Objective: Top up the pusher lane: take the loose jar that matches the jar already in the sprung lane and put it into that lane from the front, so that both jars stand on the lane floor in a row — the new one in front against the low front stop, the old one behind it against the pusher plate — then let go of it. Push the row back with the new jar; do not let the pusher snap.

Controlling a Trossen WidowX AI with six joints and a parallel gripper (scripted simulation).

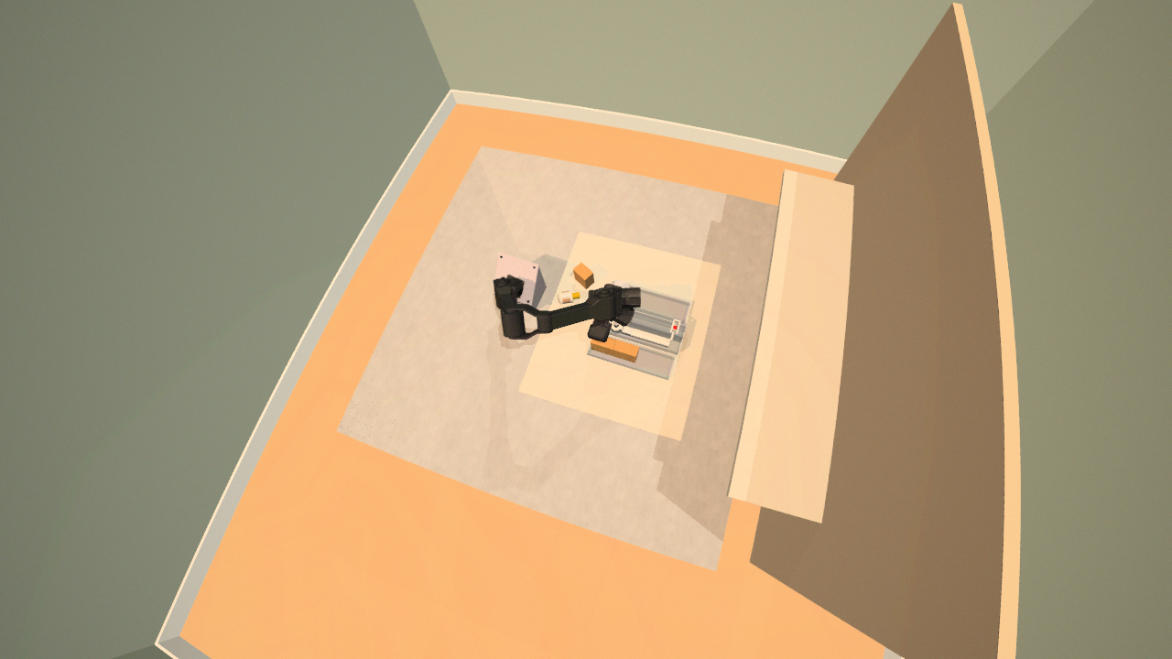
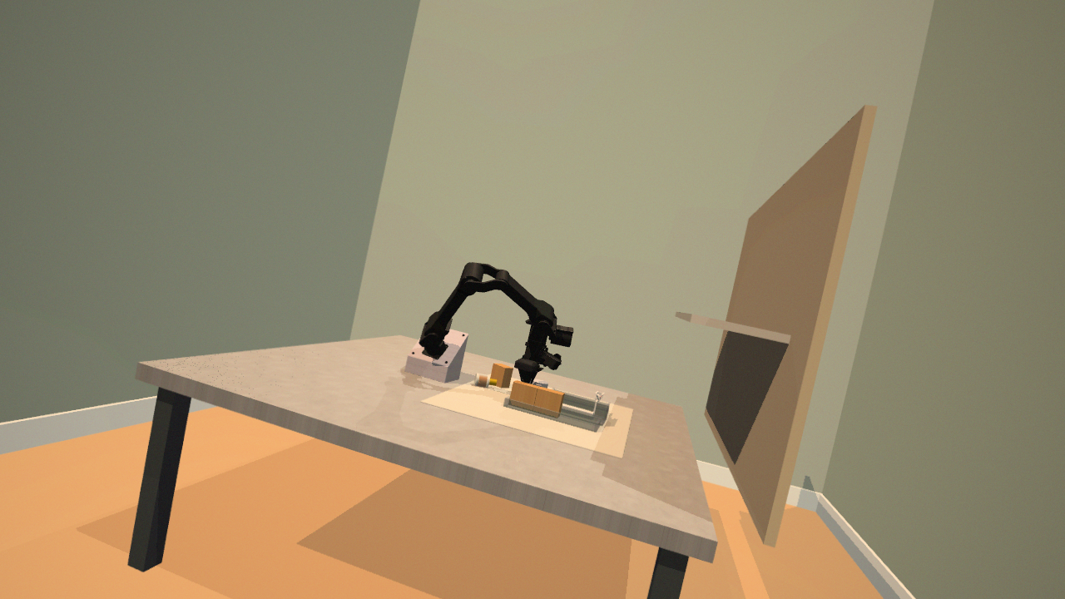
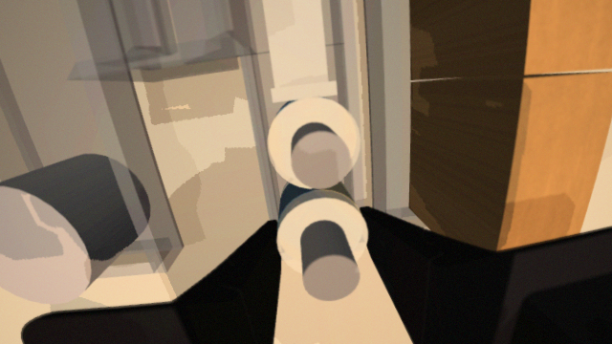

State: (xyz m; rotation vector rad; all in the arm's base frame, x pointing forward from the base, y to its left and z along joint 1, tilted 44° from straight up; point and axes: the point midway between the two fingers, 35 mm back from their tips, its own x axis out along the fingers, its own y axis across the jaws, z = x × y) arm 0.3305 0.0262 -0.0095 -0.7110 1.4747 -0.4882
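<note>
Now: gripper tip 13 cm to the right of the grey lid, 1 cm past it and 1 cm above it. Round my gripper tip: grey lane rack (14 cm ahead, 4 cm to the left, 2 cm below).
</note>
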